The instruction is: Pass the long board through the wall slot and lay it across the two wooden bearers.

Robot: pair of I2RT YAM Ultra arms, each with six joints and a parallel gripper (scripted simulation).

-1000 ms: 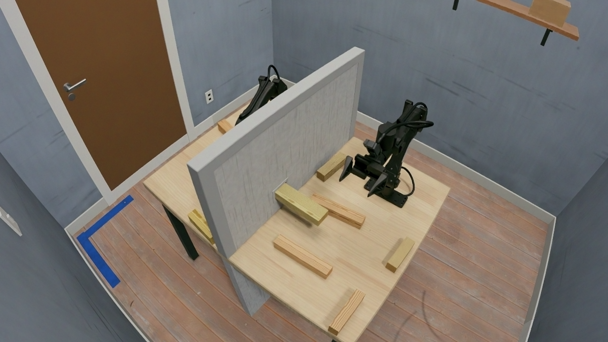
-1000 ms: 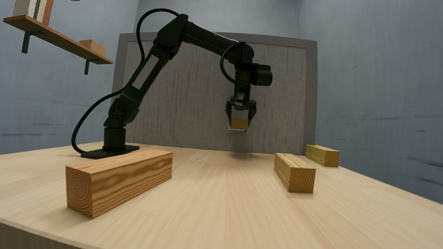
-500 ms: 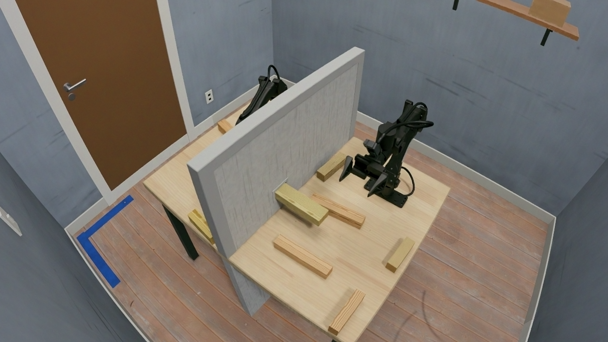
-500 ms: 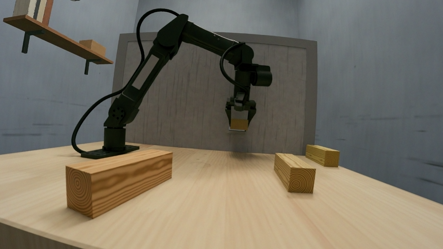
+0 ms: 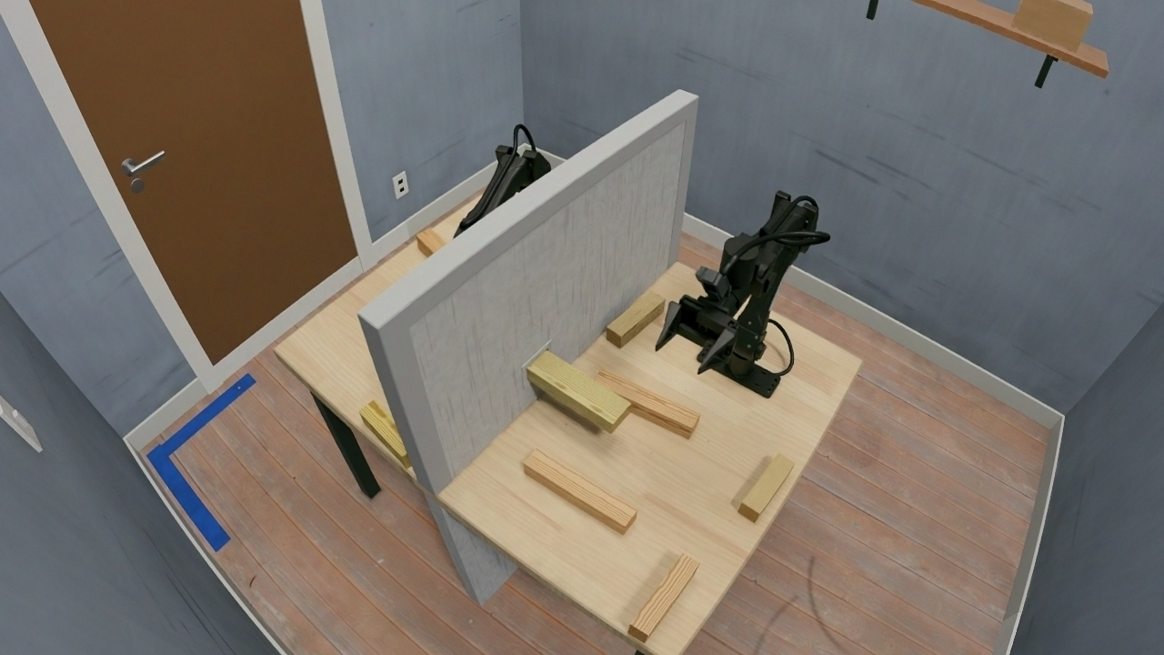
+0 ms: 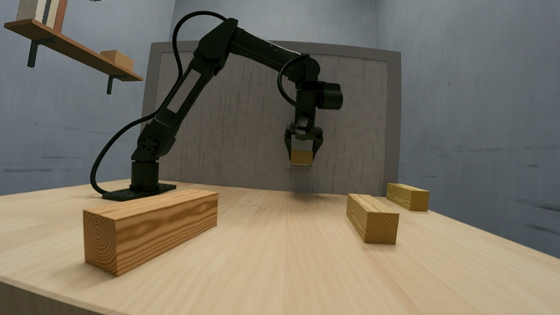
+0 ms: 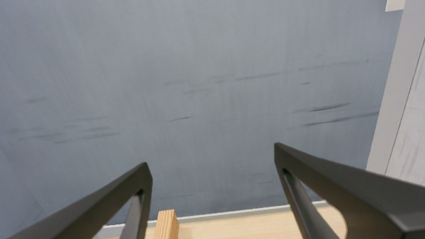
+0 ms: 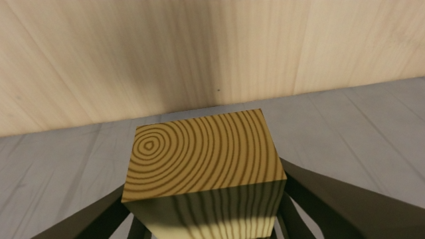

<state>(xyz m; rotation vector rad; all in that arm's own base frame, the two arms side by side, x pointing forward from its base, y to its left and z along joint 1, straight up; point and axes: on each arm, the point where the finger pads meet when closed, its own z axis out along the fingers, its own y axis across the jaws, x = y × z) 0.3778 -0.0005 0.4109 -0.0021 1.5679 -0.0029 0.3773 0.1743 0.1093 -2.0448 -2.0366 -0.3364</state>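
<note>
The long pale board lies 2 cm behind my left hand, 28 cm to the right of it and 31 cm below it. Also, from my left hand: wooden bearer 11 cm ahead, 10 cm to the right, 39 cm below; then thick block 16 cm behind, 84 cm to the right, 39 cm below.
</note>
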